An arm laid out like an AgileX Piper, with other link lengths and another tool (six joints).
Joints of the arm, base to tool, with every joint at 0 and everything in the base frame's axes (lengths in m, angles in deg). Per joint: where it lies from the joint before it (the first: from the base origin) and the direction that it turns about. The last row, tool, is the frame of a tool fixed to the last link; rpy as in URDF.
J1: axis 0 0 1 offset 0 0 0.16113
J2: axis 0 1 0 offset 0 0 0
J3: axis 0 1 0 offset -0.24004 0 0.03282
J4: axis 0.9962 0 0.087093 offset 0.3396 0 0.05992
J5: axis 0 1 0 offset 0 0 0
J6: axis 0.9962 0 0.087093 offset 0.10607 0 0.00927
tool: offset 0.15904 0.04 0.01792 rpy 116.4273 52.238 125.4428
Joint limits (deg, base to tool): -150..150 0..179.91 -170..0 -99.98..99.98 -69.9..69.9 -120..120
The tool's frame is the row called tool.
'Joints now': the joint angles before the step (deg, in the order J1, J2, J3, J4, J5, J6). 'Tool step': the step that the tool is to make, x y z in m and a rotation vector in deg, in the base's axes. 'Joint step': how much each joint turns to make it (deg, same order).
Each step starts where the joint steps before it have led.
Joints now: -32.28, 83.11, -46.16, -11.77, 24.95, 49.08
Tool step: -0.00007, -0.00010, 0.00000, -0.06, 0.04, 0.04
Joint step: 0.00, 0.00, 0.00, -0.09, 0.01, 0.01
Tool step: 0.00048, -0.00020, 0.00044, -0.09, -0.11, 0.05
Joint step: 0.00, 0.00, 0.00, -0.03, -0.14, -0.01
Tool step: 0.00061, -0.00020, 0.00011, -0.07, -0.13, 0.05
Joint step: -0.01, 0.06, 0.00, 0.00, -0.22, -0.02
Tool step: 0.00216, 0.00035, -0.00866, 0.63, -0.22, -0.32
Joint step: 0.01, 1.52, 0.00, 0.26, -1.36, 0.51
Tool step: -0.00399, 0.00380, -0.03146, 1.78, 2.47, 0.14
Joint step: 0.00, 4.36, -0.27, 0.09, -1.07, -0.02
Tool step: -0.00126, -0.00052, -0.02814, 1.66, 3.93, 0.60
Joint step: 0.00, 5.79, -3.25, -0.06, 1.63, -0.94
